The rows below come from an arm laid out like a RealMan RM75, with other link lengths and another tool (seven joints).
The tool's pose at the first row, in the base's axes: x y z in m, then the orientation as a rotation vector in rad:
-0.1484 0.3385 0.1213 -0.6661 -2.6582 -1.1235
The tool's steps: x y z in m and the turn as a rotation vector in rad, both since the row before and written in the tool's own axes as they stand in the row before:
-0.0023 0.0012 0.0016 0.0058 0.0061 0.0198
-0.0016 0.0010 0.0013 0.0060 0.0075 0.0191
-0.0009 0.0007 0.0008 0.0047 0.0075 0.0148
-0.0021 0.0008 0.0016 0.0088 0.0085 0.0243
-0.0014 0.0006 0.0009 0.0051 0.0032 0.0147
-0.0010 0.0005 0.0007 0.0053 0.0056 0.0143
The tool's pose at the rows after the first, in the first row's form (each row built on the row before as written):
-0.1458 0.3396 0.1202 -0.6853 -2.6429 -1.1105
-0.1439 0.3406 0.1194 -0.7024 -2.6268 -1.0975
-0.1428 0.3413 0.1189 -0.7142 -2.6129 -1.0874
-0.1406 0.3422 0.1175 -0.7359 -2.5934 -1.0691
-0.1391 0.3427 0.1167 -0.7503 -2.5831 -1.0582
-0.1380 0.3431 0.1161 -0.7623 -2.5710 -1.0474

